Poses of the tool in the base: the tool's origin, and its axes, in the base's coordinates. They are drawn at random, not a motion.
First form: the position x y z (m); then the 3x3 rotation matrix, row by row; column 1 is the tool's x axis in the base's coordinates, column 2 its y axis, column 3 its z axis. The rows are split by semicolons.
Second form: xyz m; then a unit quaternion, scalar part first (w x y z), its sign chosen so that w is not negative. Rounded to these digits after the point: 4 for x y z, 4 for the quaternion.
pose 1, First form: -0.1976 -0.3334 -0.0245; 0.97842 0.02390 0.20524; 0.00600 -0.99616 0.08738; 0.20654 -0.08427 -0.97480
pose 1, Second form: -0.1976 -0.3334 -0.0245 0.0432 -0.9937 -0.0075 -0.1036
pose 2, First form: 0.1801 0.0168 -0.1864; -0.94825 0.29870 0.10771; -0.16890 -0.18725 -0.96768; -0.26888 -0.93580 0.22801
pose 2, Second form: 0.1801 0.0168 -0.1864 0.1521 0.0524 0.6191 -0.7687
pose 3, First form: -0.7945 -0.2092 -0.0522; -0.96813 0.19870 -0.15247; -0.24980 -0.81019 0.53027; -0.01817 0.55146 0.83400
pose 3, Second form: -0.7945 -0.2092 -0.0522 0.1180 0.0449 -0.2846 -0.9503
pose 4, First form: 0.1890 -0.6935 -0.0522; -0.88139 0.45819 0.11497; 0.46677 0.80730 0.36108; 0.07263 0.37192 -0.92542
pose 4, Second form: 0.1890 -0.6935 -0.0522 0.0111 0.2433 0.9505 0.1928
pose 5, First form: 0.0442 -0.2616 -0.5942; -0.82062 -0.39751 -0.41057; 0.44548 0.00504 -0.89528; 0.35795 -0.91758 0.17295
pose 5, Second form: 0.0442 -0.2616 -0.5942 0.2989 -0.0187 -0.6428 0.7051
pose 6, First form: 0.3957 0.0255 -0.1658; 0.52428 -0.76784 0.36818; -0.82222 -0.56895 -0.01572; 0.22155 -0.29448 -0.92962
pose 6, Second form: 0.3957 0.0255 -0.1658 0.0802 -0.8693 0.4573 -0.1696
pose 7, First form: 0.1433 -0.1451 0.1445; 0.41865 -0.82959 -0.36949; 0.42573 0.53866 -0.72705; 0.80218 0.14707 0.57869
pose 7, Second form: 0.1433 -0.1451 0.1445 0.7962 0.2745 -0.3679 0.3941
